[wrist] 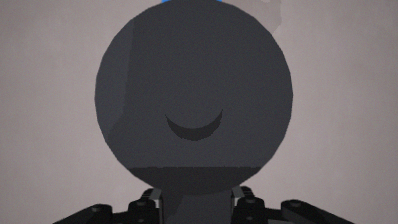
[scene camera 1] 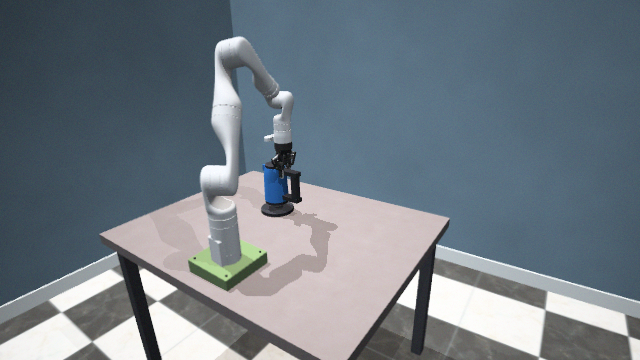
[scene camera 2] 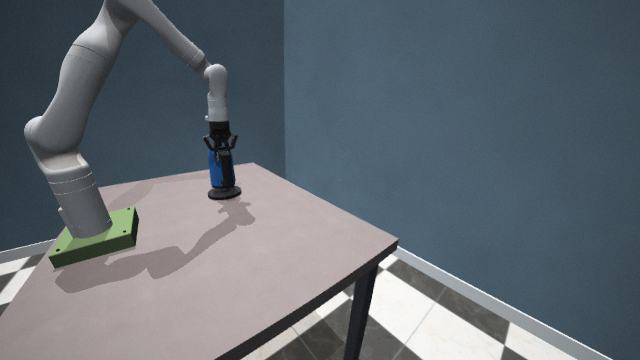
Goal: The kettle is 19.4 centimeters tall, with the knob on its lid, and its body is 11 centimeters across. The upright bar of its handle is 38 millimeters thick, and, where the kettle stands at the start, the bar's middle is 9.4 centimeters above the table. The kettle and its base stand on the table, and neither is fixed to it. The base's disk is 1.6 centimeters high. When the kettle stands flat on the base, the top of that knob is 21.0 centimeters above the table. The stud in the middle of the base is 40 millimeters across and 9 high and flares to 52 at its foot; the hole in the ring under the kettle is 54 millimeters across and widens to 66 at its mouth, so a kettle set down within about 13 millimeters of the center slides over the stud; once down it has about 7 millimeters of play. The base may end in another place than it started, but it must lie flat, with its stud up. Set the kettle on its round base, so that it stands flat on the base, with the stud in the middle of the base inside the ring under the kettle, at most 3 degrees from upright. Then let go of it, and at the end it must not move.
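There is a blue kettle here, and it shows in the wrist view (195, 131). Scene camera 1 and scene camera 2 show the kettle as well, and on the kettle (scene camera 1: 276, 189) and (scene camera 2: 214, 171) are the same spot.
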